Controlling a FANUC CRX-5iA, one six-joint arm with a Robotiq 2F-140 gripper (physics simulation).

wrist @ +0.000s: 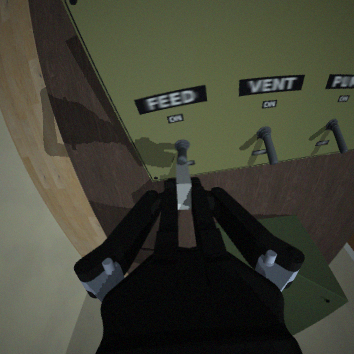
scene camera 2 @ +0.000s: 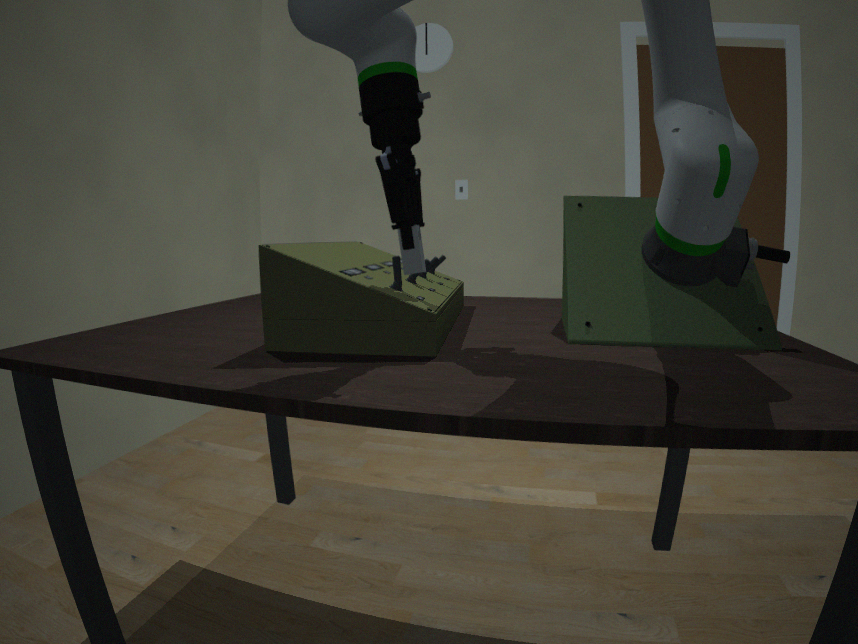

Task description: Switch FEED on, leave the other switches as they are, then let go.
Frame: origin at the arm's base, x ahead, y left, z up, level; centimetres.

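Where they show: gripper, fingertip midpoint: (wrist: 181, 171) (scene camera 2: 415, 273); arm's base, link origin: (scene camera 2: 681, 254).
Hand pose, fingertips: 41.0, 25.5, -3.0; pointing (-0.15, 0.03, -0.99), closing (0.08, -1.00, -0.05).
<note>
Each offset is from my fingertips to the top centre of the thing, as dx, dy, dz. "spot": to the spot under its first point. Level surfaces: height alone.
The FEED lever @(+2.9, +0.1, +2.6) (scene camera 2: 397, 272) (wrist: 182, 151) stands close to upright in the scene view, unlike the tilted levers behind it. It looks foreshortened below its ON label in the wrist view; I cannot tell if it is fully at ON. My gripper (scene camera 2: 414, 268) (wrist: 181, 171) is shut and empty. Its fingertips are right at the FEED lever, on its OFF side; contact is unclear. They partly hide the FEED OFF label. The VENT lever @(spot: +4.7, -11.4, -0.1) (wrist: 267, 145) and the lever beside it, labelled PU… @(spot: +7.6, -23.0, -0.2) (wrist: 337, 135), lean towards their OFF labels.
The yellow-green switch box (scene camera 2: 332, 305) (wrist: 200, 40) stands on the dark table @(dz -11.0) (scene camera 2: 415, 388). A larger green box (scene camera 2: 609, 277) (wrist: 320, 275) stands at the right in the scene view, beside a low-hanging arm section (scene camera 2: 699, 159). A door and a wall clock are behind.
</note>
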